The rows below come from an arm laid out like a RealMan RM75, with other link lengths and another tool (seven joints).
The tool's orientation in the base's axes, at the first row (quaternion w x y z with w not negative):
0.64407, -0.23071, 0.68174, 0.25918
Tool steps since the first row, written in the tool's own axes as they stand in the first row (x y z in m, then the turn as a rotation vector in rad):
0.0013, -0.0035, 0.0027, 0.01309, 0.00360, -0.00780
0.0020, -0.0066, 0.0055, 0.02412, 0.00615, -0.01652
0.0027, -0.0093, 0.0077, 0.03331, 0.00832, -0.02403
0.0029, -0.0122, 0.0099, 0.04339, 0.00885, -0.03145
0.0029, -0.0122, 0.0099, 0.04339, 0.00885, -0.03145
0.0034, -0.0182, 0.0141, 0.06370, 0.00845, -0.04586
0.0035, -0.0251, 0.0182, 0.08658, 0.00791, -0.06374
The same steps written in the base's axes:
0.0042, -0.0009, -0.0016, -0.00909, -0.00209, -0.01258
0.0083, -0.0014, -0.0026, -0.01806, -0.00561, -0.02313
0.0117, -0.0020, -0.0035, -0.02575, -0.00867, -0.03190
0.0152, -0.0028, -0.0039, -0.03237, -0.01290, -0.04166
0.0152, -0.0028, -0.0039, -0.03237, -0.01290, -0.04166
0.0223, -0.0046, -0.0049, -0.04434, -0.02219, -0.06143
0.0299, -0.0071, -0.0056, -0.05901, -0.03379, -0.08365

